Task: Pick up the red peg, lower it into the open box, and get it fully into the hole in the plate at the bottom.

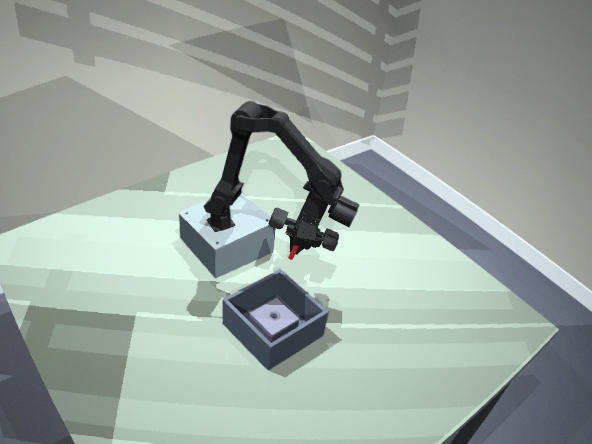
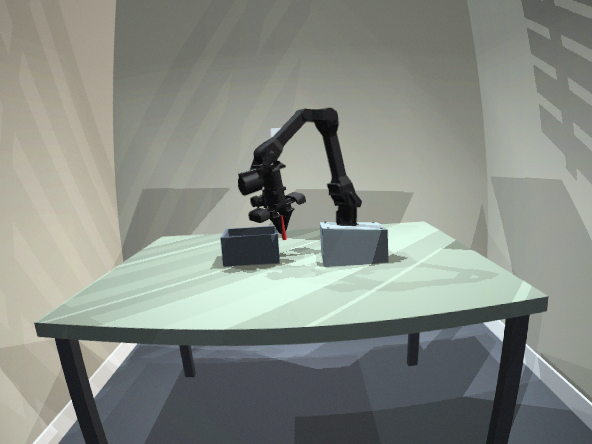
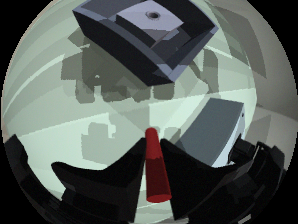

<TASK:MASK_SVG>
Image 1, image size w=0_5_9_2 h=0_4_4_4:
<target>gripper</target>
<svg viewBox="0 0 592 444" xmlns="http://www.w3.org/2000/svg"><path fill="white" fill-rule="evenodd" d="M274 209L268 224L278 230L283 229L284 224L288 225L285 234L290 238L290 252L294 245L299 246L296 252L297 255L303 249L319 248L321 244L323 248L332 252L335 251L339 241L339 233L326 228L325 232L322 232L318 228L324 214L315 215L309 212L303 205L297 220L287 217L289 212L278 207Z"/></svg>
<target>grey box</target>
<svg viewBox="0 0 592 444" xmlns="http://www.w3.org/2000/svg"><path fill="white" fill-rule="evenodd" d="M281 269L222 299L223 324L266 370L271 370L323 336L329 313L325 307L296 284ZM277 298L299 318L299 324L297 328L271 343L249 322L250 312Z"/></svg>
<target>light plate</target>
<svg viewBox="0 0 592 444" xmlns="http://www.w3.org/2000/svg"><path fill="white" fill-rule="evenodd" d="M277 298L250 312L249 322L271 343L297 328L299 324L299 318Z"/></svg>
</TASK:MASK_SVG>
